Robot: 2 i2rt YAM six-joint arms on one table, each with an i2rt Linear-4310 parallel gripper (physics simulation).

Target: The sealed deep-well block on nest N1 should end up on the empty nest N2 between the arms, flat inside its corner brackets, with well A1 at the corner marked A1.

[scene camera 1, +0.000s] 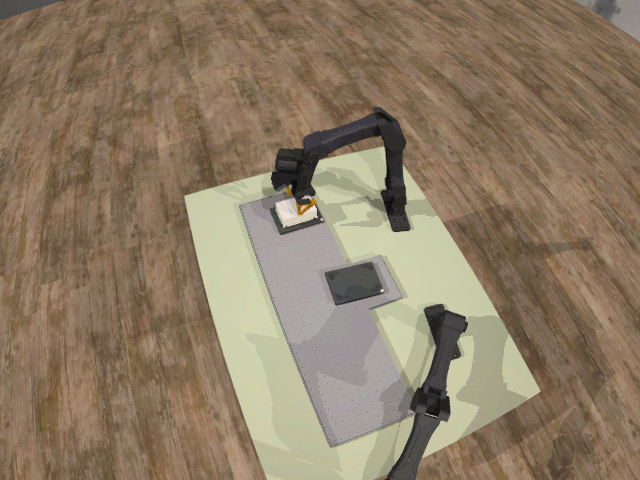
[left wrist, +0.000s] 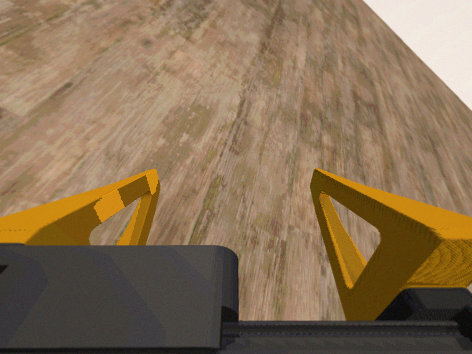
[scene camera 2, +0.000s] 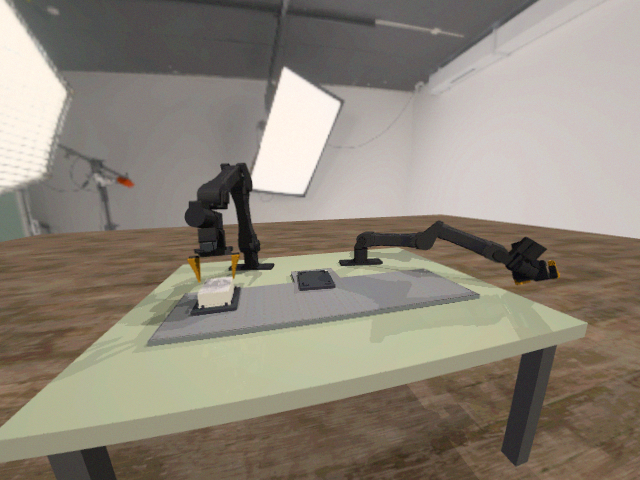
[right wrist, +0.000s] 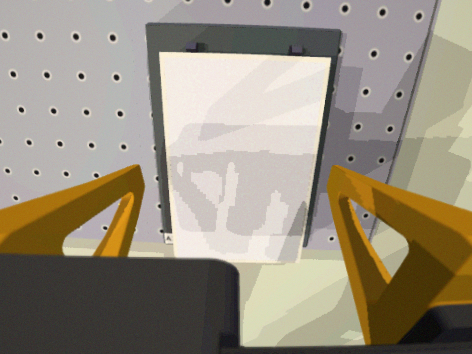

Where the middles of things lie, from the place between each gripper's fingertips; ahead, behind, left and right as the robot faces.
I see the white block (scene camera 2: 215, 292) 70 mm ahead of my left hand, 1200 mm to the right of it and 50 mm above it.
I see my right gripper 10 mm past the white block and 40 mm above it.
